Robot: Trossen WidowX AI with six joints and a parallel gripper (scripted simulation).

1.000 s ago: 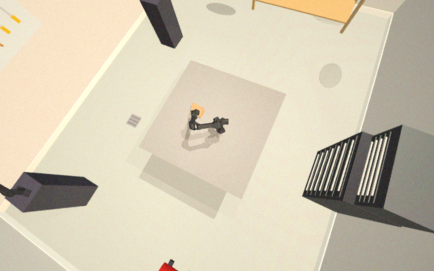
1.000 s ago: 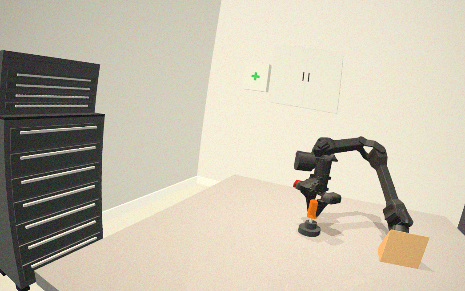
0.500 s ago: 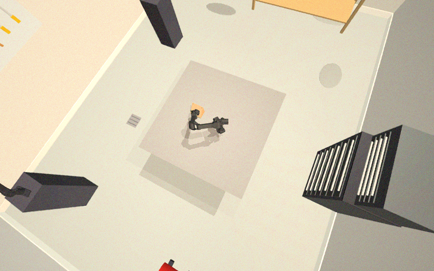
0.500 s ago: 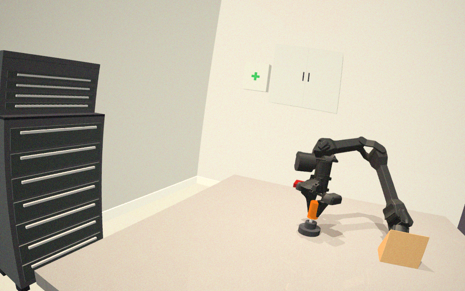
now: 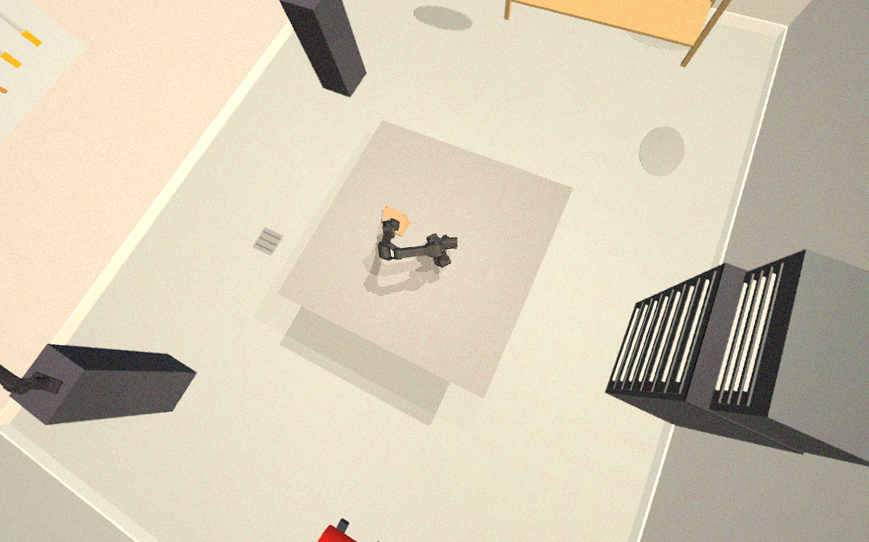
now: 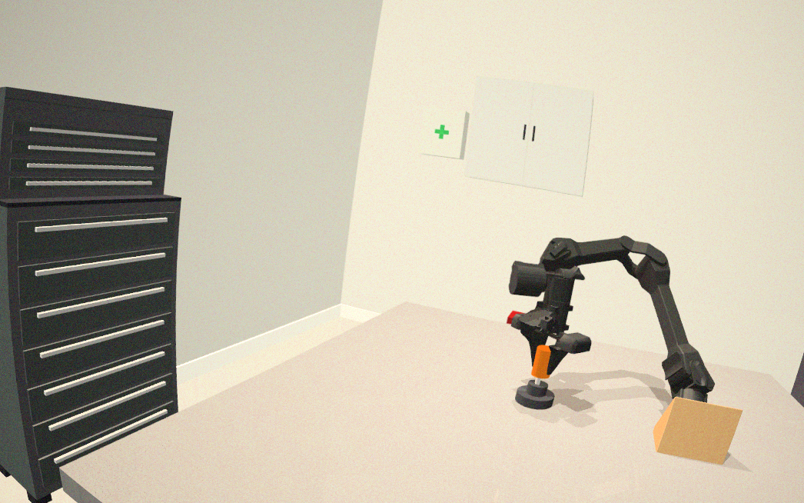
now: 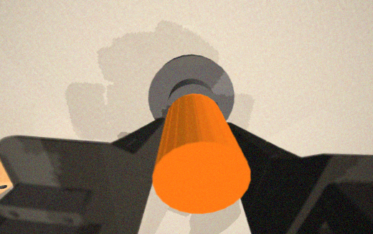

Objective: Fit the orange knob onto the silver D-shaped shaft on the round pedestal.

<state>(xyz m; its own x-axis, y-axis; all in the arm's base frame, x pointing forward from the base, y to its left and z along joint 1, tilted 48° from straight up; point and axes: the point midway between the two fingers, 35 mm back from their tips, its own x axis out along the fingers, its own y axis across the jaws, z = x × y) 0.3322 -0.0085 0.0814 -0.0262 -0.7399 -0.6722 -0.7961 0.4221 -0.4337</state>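
Now: the dark round pedestal 4 cm below my gripper tip. Also, from my gripper tip: orange knob: 3 cm above.
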